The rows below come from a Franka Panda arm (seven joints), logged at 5 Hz.
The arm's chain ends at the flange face. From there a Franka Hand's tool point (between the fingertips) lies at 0.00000 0.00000 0.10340 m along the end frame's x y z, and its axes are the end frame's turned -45 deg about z.
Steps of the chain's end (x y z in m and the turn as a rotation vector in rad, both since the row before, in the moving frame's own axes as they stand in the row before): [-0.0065, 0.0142, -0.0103, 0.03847, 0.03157, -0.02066]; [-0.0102, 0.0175, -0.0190, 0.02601, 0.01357, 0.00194]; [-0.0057, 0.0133, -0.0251, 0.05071, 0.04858, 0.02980]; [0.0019, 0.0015, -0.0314, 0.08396, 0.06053, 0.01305]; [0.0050, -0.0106, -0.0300, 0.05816, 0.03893, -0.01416]
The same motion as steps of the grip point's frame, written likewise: [-0.0095, 0.0049, -0.0104, 0.00488, 0.04953, -0.02066]; [-0.0167, 0.0043, -0.0190, 0.00880, 0.02799, 0.00194]; [-0.0062, 0.0053, -0.0254, 0.00151, 0.07021, 0.02980]; [0.0108, 0.0008, -0.0320, 0.01657, 0.10217, 0.01305]; [0.0181, -0.0054, -0.0303, 0.01360, 0.06865, -0.01416]
